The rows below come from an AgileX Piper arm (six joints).
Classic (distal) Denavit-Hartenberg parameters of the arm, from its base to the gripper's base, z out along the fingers. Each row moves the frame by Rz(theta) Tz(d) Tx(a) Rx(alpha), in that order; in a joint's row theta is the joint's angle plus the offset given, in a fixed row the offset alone. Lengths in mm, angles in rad.
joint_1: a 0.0  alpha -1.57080  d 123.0  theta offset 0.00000
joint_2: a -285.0  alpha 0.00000  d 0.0  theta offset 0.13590
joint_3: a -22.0  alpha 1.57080  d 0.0  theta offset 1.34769
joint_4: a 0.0  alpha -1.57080  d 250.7  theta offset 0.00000
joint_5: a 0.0  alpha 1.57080  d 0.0  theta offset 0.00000
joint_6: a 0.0  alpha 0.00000  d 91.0  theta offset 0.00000
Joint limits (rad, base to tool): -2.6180..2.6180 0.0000..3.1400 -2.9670..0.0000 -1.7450..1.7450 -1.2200..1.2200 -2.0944..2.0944
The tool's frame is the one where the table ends.
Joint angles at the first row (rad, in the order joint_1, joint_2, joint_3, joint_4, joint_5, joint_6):
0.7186 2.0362 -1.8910 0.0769 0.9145 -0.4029
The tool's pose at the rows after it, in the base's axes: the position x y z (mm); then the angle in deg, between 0 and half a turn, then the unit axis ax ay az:
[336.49 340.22 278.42 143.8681 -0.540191 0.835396 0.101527]
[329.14 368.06 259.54 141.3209 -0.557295 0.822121 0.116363]
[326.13 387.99 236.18 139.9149 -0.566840 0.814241 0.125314]
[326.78 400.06 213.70 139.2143 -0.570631 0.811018 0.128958]
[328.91 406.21 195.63 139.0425 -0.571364 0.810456 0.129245]
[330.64 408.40 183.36 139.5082 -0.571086 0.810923 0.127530]
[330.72 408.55 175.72 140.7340 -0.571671 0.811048 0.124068]
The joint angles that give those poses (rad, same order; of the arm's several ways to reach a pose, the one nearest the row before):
0.7797 2.0792 -1.9018 0.0804 0.8230 -0.4029
0.8309 2.1327 -1.9062 0.0840 0.7223 -0.4030
0.8625 2.1901 -1.9070 0.0870 0.6365 -0.4037
0.8775 2.2420 -1.9071 0.0884 0.5705 -0.4043
0.8824 2.2819 -1.9070 0.0887 0.5274 -0.4047
0.8827 2.3073 -1.9070 0.0890 0.5107 -0.4050
0.8827 2.3208 -1.9070 0.0884 0.5196 -0.4054

